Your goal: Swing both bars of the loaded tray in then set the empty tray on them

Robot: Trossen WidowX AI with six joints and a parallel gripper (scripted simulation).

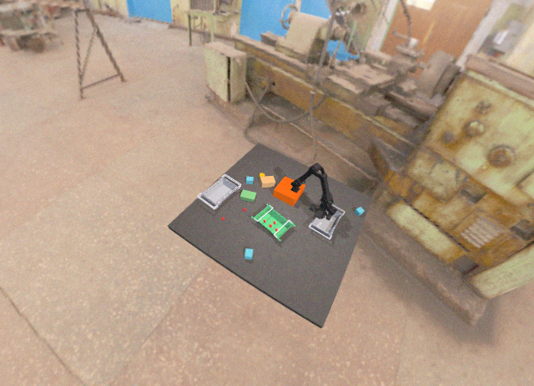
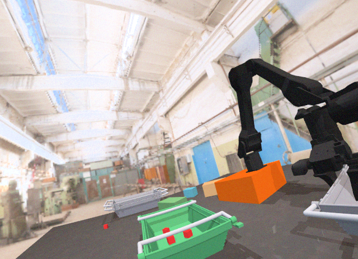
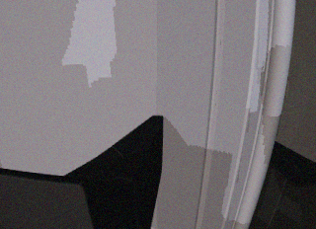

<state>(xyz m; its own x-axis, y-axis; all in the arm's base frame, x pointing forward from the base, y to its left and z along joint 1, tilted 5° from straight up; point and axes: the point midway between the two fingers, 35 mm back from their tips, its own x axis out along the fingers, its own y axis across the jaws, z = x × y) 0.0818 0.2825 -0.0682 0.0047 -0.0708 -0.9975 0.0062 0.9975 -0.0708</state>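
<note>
Now: the grey tray 70 mm to the left of my gripper tip and 30 mm above it. From my gripper tip the other things lie so: tan block (550 mm to the right, 50 mm behind, 20 mm above); green block (590 mm to the right, 180 mm ahead, 10 mm above).
</note>
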